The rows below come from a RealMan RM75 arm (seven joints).
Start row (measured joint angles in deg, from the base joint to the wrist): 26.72 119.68 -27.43 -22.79 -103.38 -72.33 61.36
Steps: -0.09 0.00 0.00 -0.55 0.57 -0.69 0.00; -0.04 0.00 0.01 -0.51 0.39 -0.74 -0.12; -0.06 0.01 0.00 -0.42 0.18 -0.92 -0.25; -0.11 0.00 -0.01 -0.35 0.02 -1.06 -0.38; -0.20 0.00 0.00 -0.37 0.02 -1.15 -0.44; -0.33 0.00 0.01 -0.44 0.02 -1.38 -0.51; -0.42 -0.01 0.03 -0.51 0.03 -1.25 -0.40; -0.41 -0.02 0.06 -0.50 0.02 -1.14 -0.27; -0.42 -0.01 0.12 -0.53 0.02 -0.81 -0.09; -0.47 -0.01 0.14 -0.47 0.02 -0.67 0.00; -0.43 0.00 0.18 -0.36 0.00 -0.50 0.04; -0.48 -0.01 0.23 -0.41 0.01 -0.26 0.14; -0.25 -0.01 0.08 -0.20 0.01 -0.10 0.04; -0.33 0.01 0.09 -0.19 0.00 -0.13 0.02; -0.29 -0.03 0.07 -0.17 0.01 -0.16 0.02; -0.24 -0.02 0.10 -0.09 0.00 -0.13 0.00; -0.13 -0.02 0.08 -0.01 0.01 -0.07 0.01
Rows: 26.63 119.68 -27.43 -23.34 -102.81 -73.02 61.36; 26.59 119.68 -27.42 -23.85 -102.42 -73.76 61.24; 26.53 119.69 -27.42 -24.27 -102.24 -74.68 60.99; 26.42 119.69 -27.43 -24.62 -102.22 -75.74 60.61; 26.22 119.69 -27.43 -24.99 -102.20 -76.89 60.17; 25.89 119.69 -27.42 -25.43 -102.18 -78.27 59.66; 25.47 119.68 -27.39 -25.94 -102.15 -79.52 59.26; 25.06 119.66 -27.33 -26.44 -102.13 -80.66 58.99; 24.64 119.65 -27.21 -26.97 -102.11 -81.47 58.90; 24.17 119.64 -27.07 -27.44 -102.09 -82.14 58.90; 23.74 119.64 -26.89 -27.80 -102.09 -82.64 58.94; 23.26 119.63 -26.66 -28.21 -102.08 -82.90 59.08; 23.01 119.62 -26.58 -28.41 -102.07 -83.00 59.12; 22.68 119.63 -26.49 -28.60 -102.07 -83.13 59.14; 22.39 119.60 -26.42 -28.77 -102.06 -83.29 59.16; 22.15 119.58 -26.32 -28.86 -102.06 -83.42 59.16; 22.02 119.56 -26.24 -28.87 -102.05 -83.49 59.17
